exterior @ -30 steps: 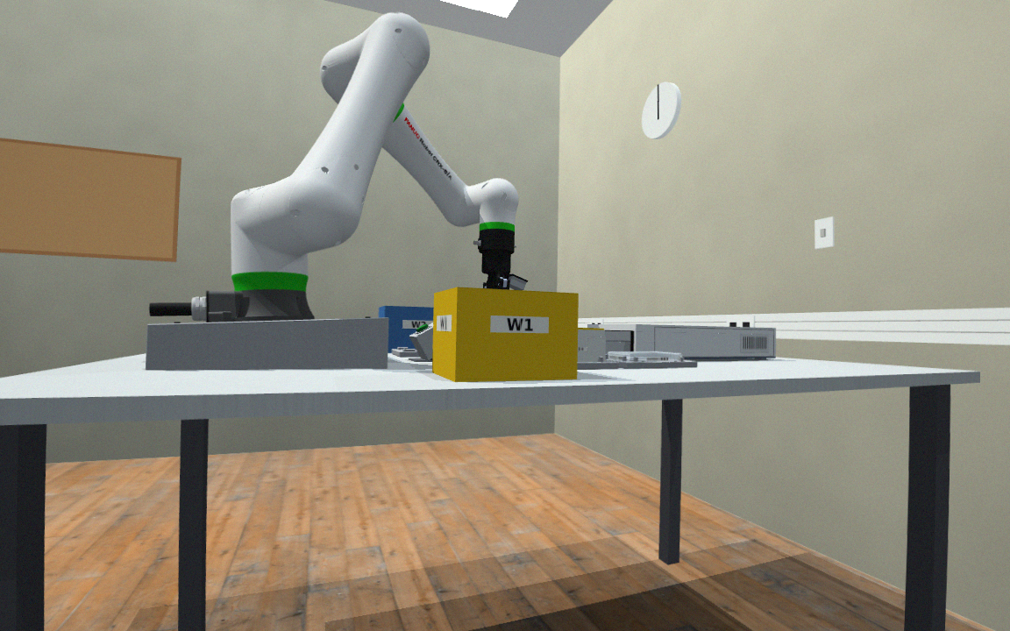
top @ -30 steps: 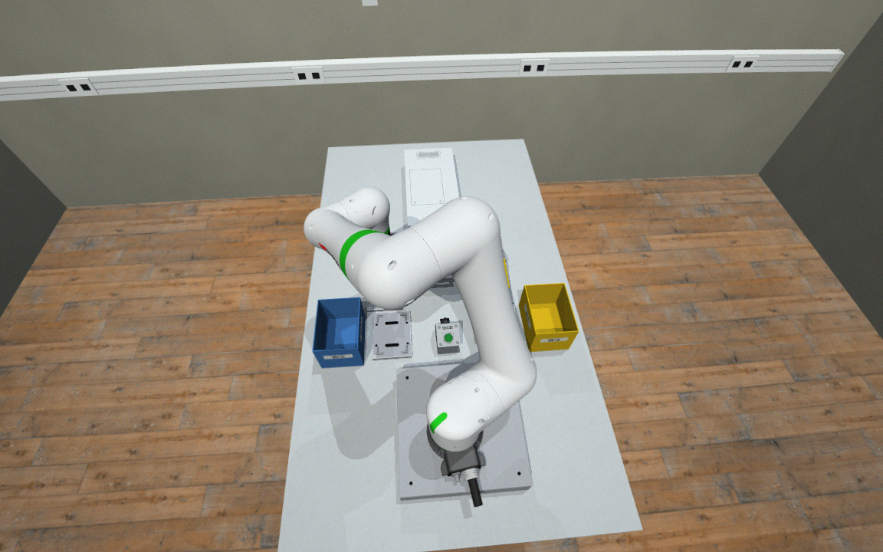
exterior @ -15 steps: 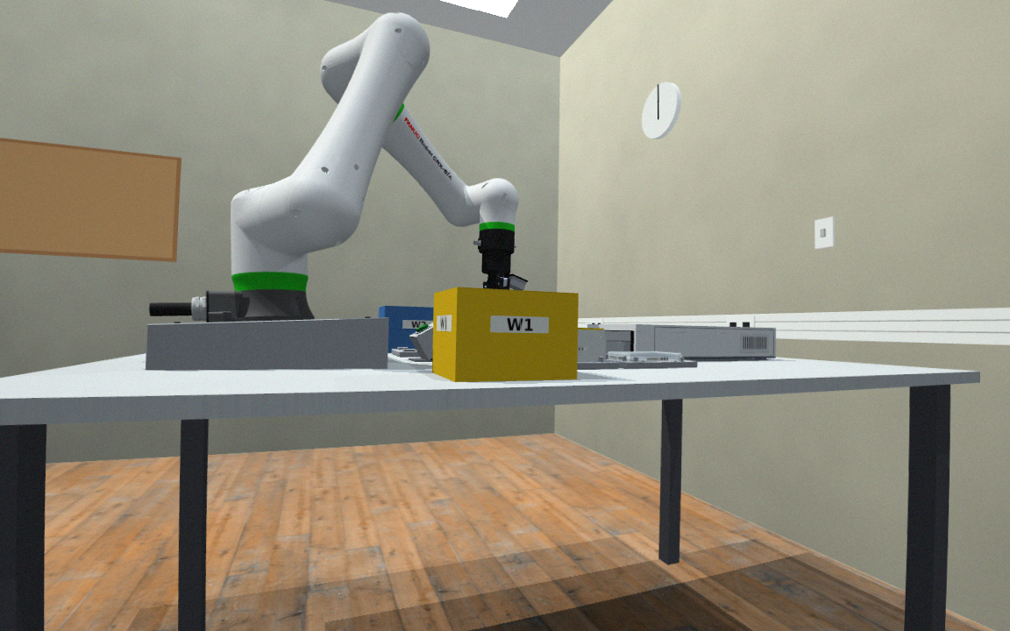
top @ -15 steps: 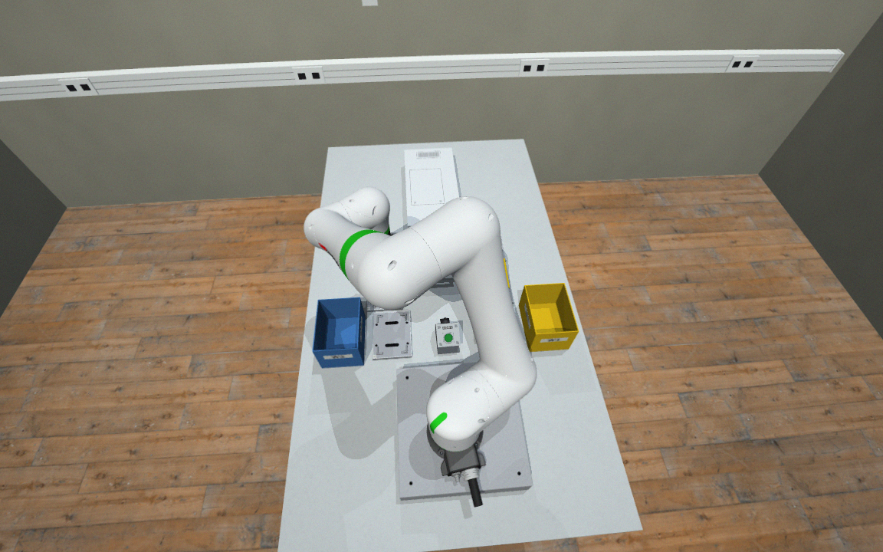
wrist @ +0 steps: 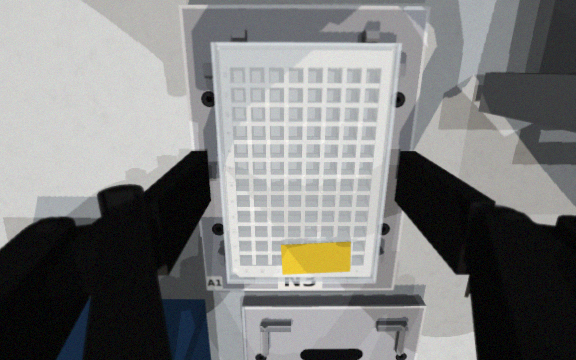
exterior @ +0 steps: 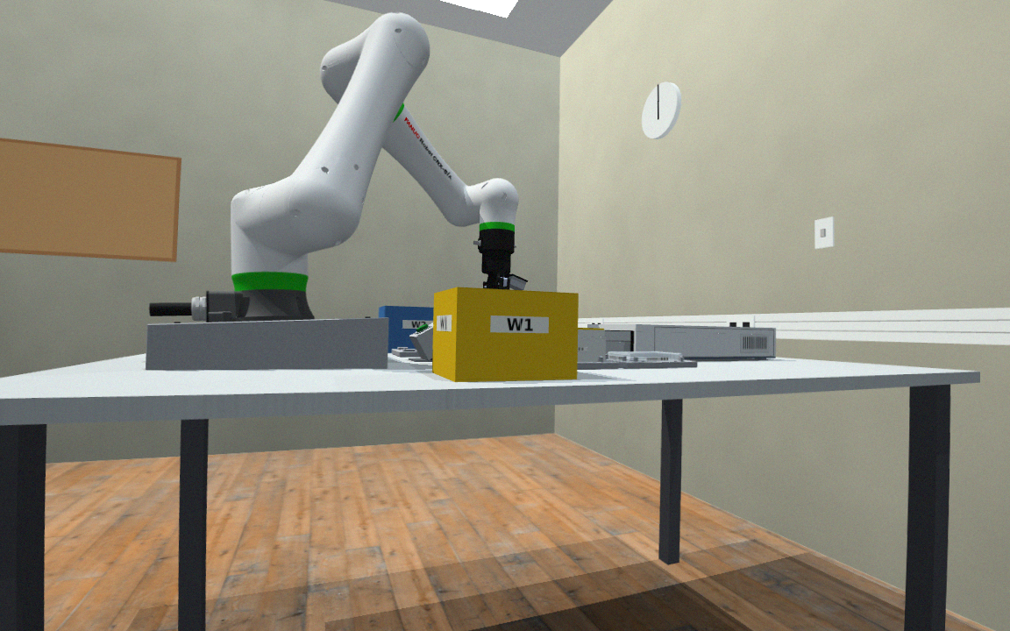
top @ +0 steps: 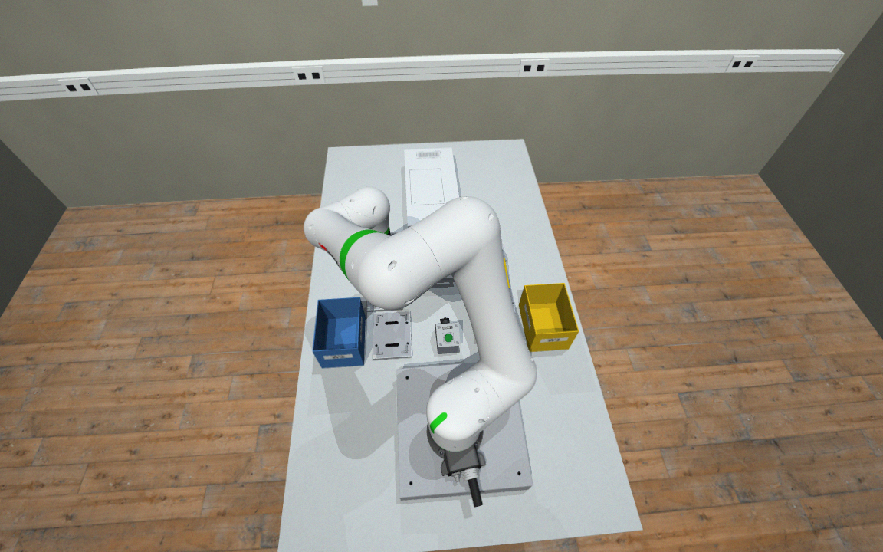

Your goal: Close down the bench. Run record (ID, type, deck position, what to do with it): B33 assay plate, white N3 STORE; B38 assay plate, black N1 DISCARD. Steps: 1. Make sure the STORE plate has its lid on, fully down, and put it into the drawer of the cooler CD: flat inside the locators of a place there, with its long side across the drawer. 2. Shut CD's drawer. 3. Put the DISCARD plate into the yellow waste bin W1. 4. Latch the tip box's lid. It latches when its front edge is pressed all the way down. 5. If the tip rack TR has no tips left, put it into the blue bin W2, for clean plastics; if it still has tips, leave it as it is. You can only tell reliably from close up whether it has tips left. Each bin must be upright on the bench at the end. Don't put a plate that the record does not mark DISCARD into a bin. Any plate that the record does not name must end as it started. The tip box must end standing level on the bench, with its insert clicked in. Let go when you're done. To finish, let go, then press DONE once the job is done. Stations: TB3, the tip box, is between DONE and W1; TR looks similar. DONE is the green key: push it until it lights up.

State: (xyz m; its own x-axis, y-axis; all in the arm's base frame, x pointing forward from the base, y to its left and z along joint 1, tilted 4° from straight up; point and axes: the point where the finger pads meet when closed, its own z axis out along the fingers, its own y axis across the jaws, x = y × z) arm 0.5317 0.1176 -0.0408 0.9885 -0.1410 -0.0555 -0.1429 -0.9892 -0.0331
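The clear plate lid is 2 cm below my hand. Also, from my hand: N1 label: 10 cm ahead, 2 cm to the right, 4 cm below; then grey N3 nest: 4 cm below; then white plate: 3 cm below.
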